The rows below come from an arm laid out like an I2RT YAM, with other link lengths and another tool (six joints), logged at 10 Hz.
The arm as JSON. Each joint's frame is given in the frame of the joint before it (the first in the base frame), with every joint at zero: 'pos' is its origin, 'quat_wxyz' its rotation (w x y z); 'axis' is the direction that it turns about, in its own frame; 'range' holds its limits. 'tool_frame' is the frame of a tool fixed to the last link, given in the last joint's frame.
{
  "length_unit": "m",
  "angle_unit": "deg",
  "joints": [
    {
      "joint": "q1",
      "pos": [
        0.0,
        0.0,
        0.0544
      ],
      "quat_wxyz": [
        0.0,
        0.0,
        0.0,
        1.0
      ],
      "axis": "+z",
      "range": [
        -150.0,
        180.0
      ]
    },
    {
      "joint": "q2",
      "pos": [
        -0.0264,
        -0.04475,
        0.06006
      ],
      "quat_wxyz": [
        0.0,
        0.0,
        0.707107,
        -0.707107
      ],
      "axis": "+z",
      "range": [
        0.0,
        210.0
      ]
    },
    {
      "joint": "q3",
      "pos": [
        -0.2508,
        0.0,
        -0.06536
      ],
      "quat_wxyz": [
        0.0,
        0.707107,
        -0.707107,
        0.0
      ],
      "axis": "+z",
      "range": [
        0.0,
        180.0
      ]
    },
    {
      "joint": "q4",
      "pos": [
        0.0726,
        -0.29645,
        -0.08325
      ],
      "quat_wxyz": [
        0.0,
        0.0,
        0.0,
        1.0
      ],
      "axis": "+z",
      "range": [
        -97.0,
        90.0
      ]
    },
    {
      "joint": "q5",
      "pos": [
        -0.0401,
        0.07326,
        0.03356
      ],
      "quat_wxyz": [
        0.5,
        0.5,
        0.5,
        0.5
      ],
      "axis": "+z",
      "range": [
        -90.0,
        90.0
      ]
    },
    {
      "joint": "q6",
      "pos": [
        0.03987,
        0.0,
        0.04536
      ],
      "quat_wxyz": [
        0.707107,
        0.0,
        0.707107,
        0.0
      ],
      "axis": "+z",
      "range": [
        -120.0,
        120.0
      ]
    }
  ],
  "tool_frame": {
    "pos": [
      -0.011,
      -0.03,
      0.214
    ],
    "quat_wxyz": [
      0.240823,
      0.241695,
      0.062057,
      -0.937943
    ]
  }
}
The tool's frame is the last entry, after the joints.
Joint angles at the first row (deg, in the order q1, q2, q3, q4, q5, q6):
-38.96, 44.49, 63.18, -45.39, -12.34, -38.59
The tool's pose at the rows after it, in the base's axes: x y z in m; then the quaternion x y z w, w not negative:
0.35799 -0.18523 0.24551 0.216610 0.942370 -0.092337 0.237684
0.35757 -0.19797 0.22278 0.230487 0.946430 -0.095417 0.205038
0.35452 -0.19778 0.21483 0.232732 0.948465 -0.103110 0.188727
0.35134 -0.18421 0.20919 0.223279 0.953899 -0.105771 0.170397
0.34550 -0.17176 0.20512 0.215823 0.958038 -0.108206 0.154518
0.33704 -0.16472 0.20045 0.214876 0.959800 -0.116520 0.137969
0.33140 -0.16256 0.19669 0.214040 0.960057 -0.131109 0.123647
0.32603 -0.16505 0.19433 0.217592 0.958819 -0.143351 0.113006
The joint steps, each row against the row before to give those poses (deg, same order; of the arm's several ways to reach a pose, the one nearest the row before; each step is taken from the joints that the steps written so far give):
0.00, 5.81, 0.00, 0.44, 4.29, -0.02
0.09, 3.22, 0.00, -0.15, 2.44, -0.22
1.20, 0.52, 0.00, -0.85, 2.30, -0.17
2.73, -0.04, 0.54, -2.47, 2.25, 0.08
2.28, -0.51, 0.37, -2.54, 1.90, 0.20
1.98, -0.63, 0.01, -2.14, 2.65, 0.31
1.97, -0.06, 0.00, -1.14, 3.08, 0.02
0.81, 0.04, 0.00, -0.68, 2.23, -0.09

